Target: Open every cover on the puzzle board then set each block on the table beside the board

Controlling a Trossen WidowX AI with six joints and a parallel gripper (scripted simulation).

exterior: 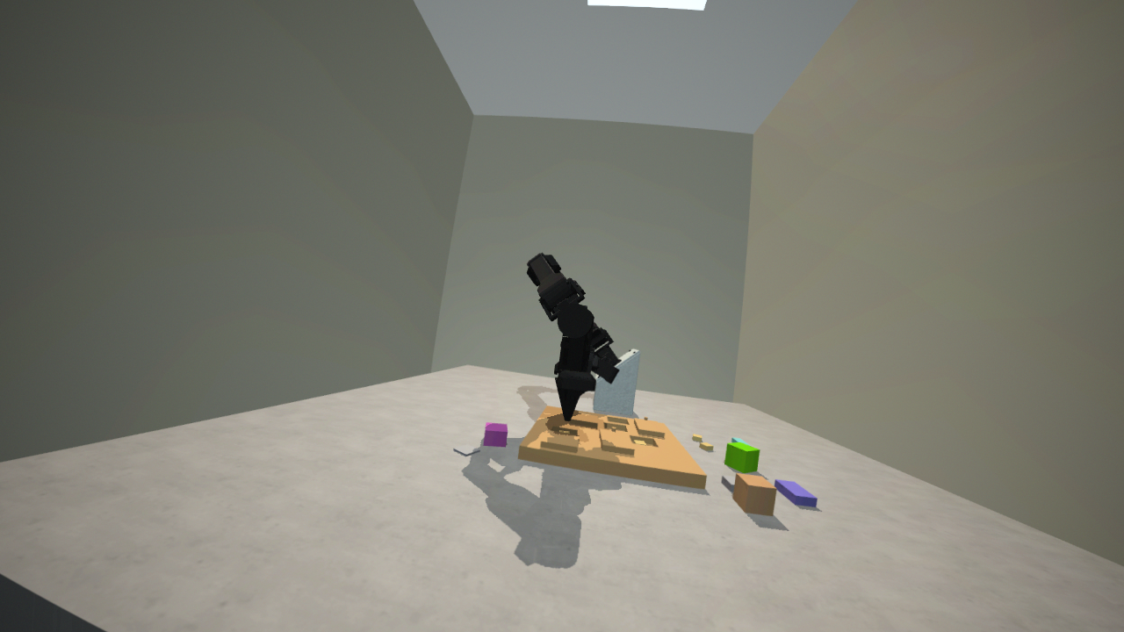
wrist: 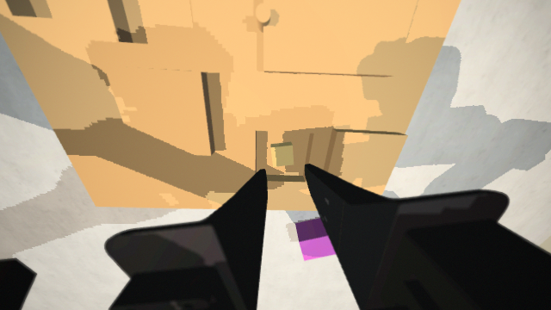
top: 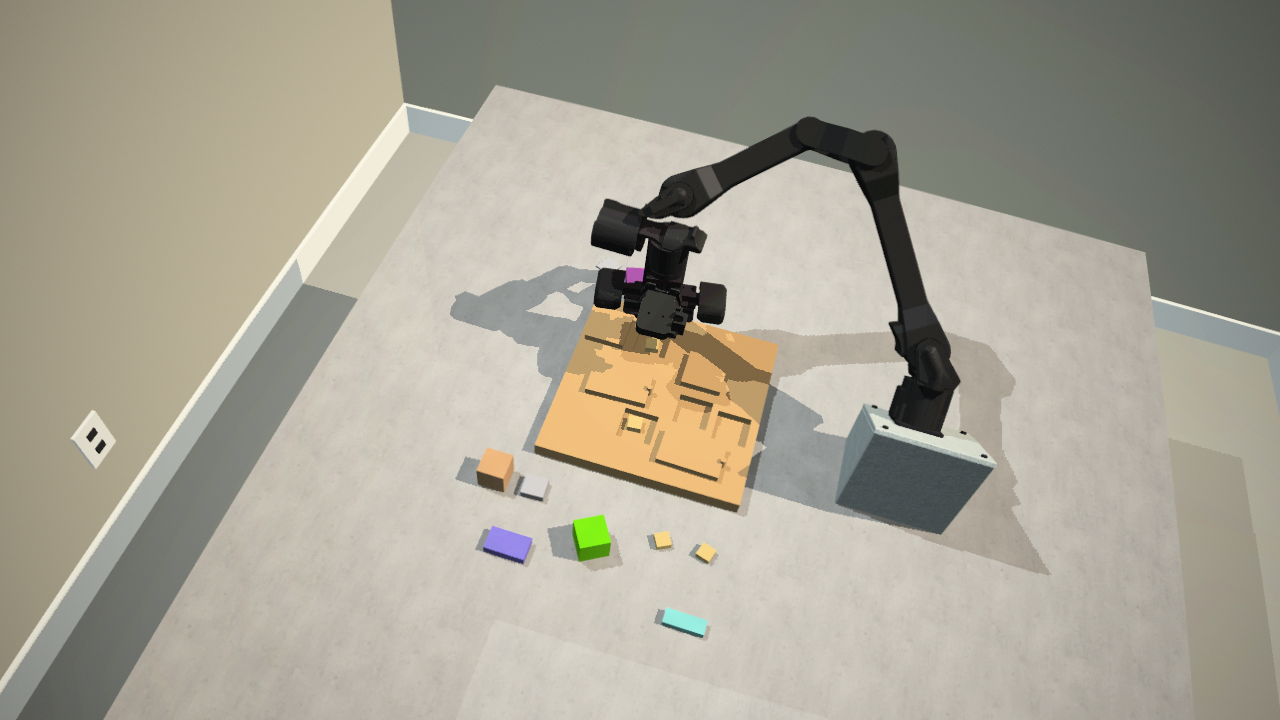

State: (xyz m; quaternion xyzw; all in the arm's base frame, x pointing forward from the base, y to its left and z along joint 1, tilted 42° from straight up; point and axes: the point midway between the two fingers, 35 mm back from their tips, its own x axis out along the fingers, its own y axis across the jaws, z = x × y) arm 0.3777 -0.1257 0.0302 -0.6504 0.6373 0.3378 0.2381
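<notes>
My gripper tip is now 120 mm to the left of the magenta block, 50 mm short of it and 30 mm above it. Also, from my gripper tip: orange block 280 mm to the left, 150 mm ahead, 30 mm below; then grey block 280 mm to the left, 100 mm ahead, 40 mm below; then thin grey plate 150 mm to the right, 110 mm ahead, 50 mm below.
</notes>
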